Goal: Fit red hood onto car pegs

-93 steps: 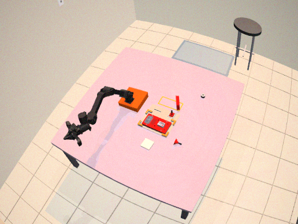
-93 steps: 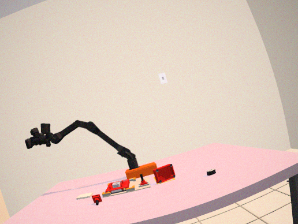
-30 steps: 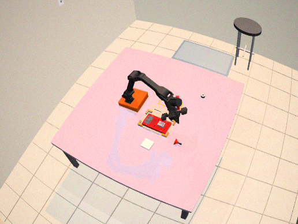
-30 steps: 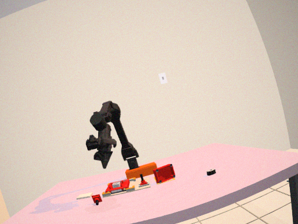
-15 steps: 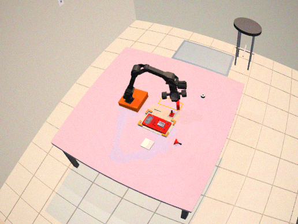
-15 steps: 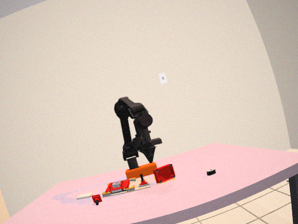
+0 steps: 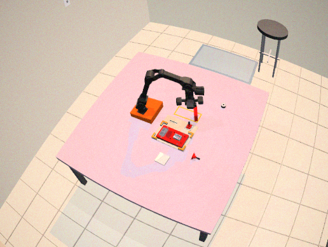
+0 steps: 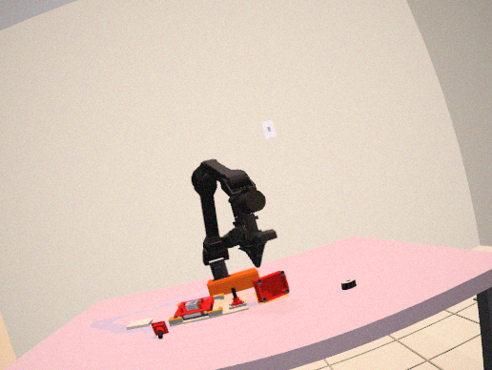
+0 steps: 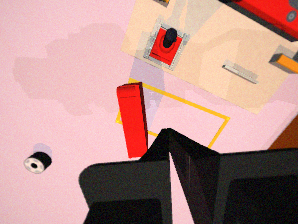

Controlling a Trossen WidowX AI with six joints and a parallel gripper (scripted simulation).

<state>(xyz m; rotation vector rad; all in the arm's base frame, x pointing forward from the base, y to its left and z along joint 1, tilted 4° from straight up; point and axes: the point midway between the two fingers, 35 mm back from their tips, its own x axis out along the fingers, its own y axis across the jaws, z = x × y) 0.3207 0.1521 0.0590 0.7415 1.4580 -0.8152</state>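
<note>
The red hood lies 60 mm below my gripper tip, 30 mm ahead of it and 20 mm to the left of it. From my gripper tip the other things lie so: white tile (400 mm to the right, 90 mm below, 20 mm ahead); then black ring (220 mm to the left, 170 mm ahead, 90 mm below).
</note>
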